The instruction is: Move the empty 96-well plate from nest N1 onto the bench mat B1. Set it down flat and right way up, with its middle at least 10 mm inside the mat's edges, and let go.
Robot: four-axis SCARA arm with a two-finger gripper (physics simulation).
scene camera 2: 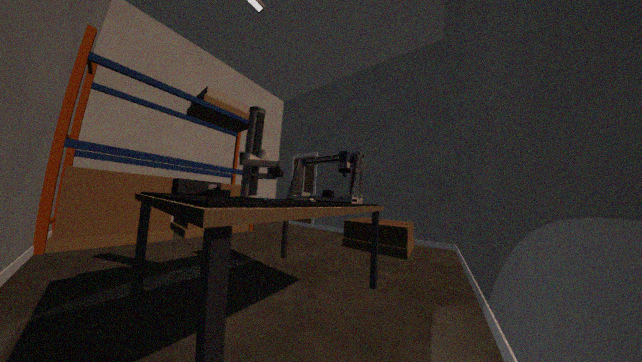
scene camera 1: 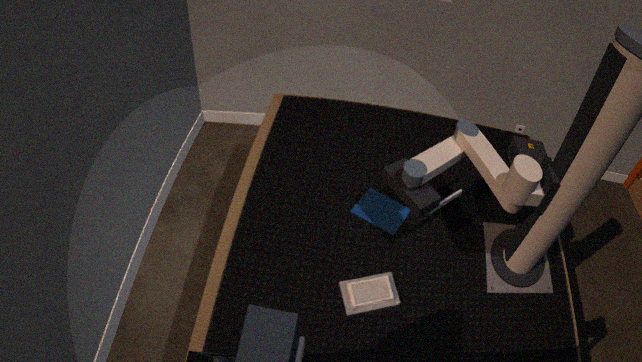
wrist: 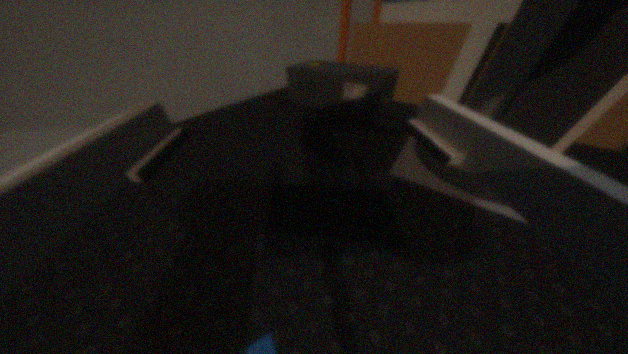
Note:
I see my gripper, a white 96-well plate and a blue bench mat B1.

